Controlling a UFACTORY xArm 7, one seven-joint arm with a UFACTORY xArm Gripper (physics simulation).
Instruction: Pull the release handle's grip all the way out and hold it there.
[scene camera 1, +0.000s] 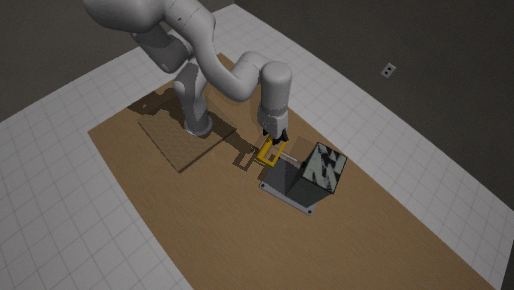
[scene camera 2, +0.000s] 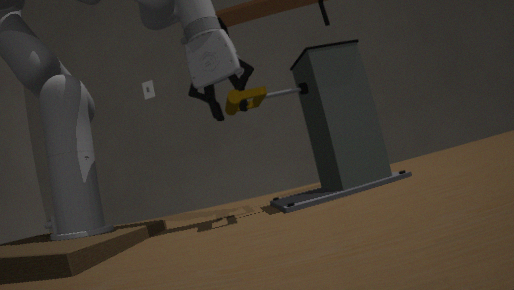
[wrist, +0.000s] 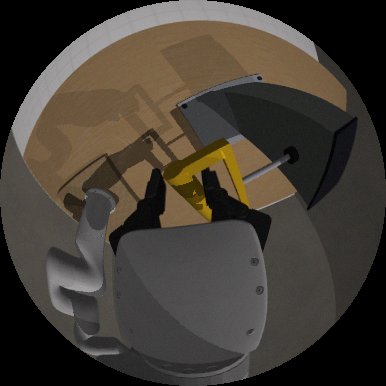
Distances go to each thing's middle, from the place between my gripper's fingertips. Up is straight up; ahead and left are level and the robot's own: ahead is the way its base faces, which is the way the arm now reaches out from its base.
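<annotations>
My hand is 190 mm above the grey base plate (scene camera 2: 302, 200), and it is also 160 mm short of the plate.
</annotations>
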